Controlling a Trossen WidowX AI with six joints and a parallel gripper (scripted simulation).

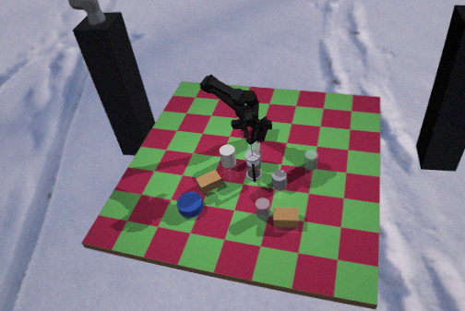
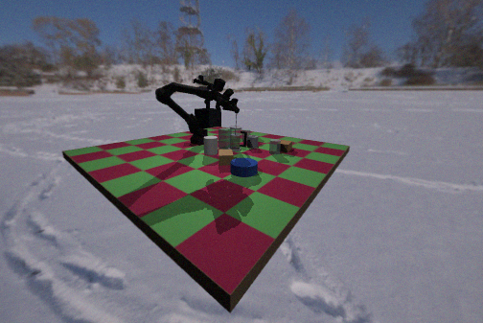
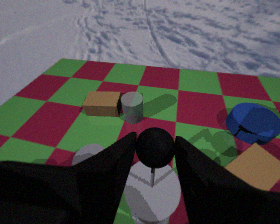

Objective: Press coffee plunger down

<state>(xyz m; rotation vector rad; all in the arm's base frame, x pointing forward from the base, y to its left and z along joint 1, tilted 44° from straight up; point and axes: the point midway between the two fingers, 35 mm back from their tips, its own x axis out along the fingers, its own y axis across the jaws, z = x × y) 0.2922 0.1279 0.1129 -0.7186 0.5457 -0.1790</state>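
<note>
Now: gripper tip 12 cm above the coffee press. Also, from my gripper tip: white cylinder (20 cm below, 15 cm to the right, 9 cm behind); blue disc (27 cm to the right, 22 cm below, 22 cm ahead).
</note>
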